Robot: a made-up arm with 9 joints. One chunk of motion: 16 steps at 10 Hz.
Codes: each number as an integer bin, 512 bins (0 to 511) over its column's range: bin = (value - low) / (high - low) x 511, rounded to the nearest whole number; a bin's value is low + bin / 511 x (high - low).
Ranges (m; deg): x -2.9..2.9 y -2.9..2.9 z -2.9..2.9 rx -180..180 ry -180..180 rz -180..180
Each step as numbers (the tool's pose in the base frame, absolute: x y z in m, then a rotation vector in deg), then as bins.
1 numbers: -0.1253 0.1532 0.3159 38.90 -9.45 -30.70
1 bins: 244 269 283 311 242 212
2 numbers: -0.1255 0.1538 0.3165 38.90 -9.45 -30.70
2 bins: 244 269 283 311 242 212
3 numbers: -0.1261 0.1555 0.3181 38.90 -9.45 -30.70
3 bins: 244 269 284 311 242 212
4 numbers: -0.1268 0.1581 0.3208 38.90 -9.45 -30.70
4 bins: 244 269 284 311 242 212
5 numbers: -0.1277 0.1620 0.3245 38.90 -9.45 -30.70
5 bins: 244 270 284 311 242 212
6 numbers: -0.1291 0.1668 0.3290 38.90 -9.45 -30.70
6 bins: 244 270 284 311 242 212
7 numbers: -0.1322 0.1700 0.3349 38.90 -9.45 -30.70
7 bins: 244 270 285 311 242 212
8 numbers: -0.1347 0.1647 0.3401 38.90 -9.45 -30.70
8 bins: 244 270 285 311 242 212
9 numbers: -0.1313 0.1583 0.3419 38.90 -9.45 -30.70
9 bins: 244 269 286 311 242 212
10 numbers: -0.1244 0.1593 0.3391 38.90 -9.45 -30.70
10 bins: 245 270 285 311 242 212
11 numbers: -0.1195 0.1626 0.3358 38.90 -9.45 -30.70
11 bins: 245 270 285 311 242 212
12 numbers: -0.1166 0.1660 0.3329 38.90 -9.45 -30.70
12 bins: 245 270 285 311 242 212
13 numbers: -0.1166 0.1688 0.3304 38.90 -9.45 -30.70
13 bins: 245 270 285 311 242 212
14 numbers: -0.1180 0.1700 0.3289 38.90 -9.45 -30.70
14 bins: 245 270 284 311 242 212
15 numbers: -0.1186 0.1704 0.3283 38.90 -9.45 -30.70
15 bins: 245 271 284 311 242 212
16 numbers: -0.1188 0.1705 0.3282 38.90 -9.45 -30.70
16 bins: 245 271 284 311 242 212
